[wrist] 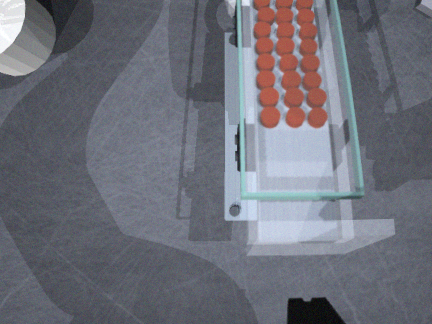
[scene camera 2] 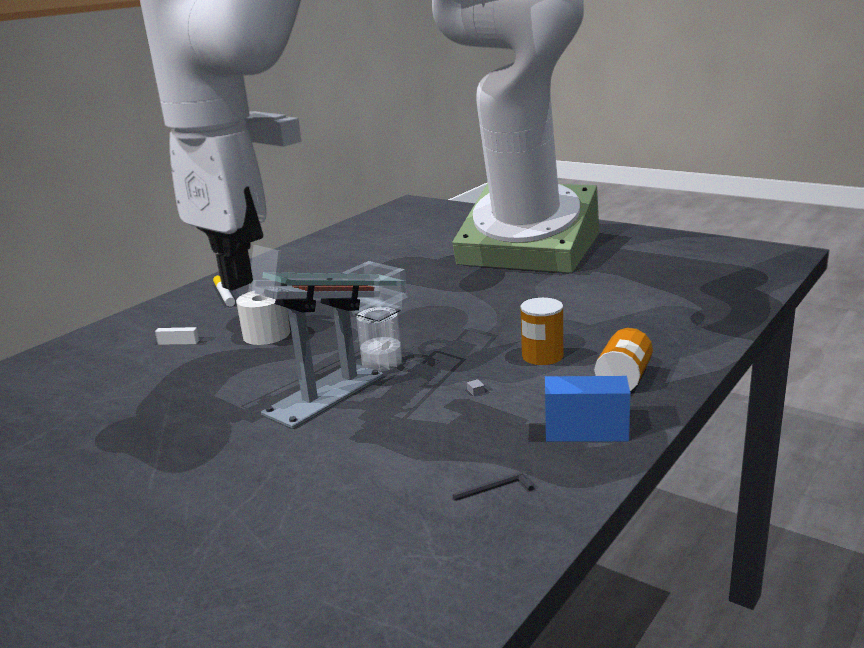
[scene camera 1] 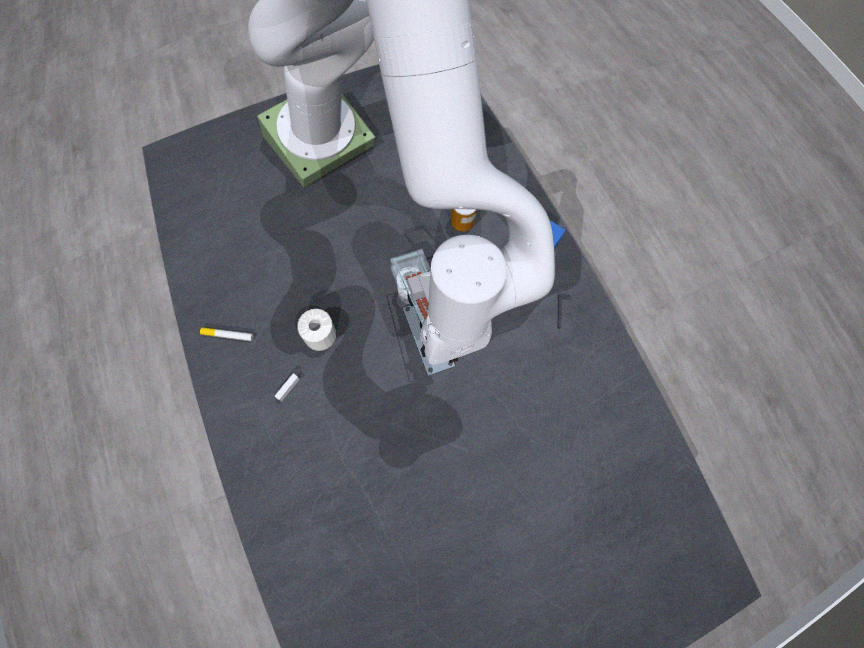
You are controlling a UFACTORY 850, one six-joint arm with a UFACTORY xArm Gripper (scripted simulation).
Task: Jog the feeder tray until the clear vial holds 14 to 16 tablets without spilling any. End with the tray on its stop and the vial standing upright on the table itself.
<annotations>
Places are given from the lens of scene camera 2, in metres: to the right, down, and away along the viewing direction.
clear vial [scene camera 2: 380, 346]: -0.07, 0.03, 1.07
blue box [scene camera 2: 578, 408]: 0.16, 0.09, 0.88
The marked spots on the clear vial and the blue box are 0.30 m apart.
</annotations>
